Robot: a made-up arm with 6 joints.
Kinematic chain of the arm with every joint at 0, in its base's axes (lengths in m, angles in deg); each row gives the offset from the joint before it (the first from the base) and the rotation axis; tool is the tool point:
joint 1: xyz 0 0 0.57 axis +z
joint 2: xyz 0.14 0 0 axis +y
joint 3: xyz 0 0 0.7 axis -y
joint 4: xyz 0 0 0.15 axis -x
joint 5: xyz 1.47 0 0 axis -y
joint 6: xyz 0.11 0 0 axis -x
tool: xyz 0 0 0
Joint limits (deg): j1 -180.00..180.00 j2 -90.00..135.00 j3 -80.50..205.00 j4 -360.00..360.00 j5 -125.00..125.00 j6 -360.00..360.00
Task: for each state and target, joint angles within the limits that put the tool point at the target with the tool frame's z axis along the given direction. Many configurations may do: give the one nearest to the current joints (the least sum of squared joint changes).
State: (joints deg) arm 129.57 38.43 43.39 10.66 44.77 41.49
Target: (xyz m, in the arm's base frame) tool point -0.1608 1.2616 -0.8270 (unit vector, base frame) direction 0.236 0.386 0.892
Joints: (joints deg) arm 98.62 82.84 0.40 -18.89 57.71 -7.26
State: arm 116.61 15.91 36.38 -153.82 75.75 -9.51
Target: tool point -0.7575 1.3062 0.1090 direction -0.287 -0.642 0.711
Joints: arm 121.02 33.67 -15.06 -166.59 110.29 -31.50
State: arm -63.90 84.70 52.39 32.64 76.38 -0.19
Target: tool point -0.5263 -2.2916 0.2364 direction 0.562 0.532 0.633
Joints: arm -104.20 90.50 69.82 34.03 57.52 8.11
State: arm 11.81 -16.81 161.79 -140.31 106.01 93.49
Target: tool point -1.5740 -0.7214 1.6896 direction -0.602 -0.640 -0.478
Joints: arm 21.94 -44.34 108.19 -127.60 68.58 121.54
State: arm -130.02 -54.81 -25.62 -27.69 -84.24 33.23
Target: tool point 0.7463 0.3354 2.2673 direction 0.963 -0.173 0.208
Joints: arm -150.95 -72.14 26.09 -42.18 -69.39 70.38
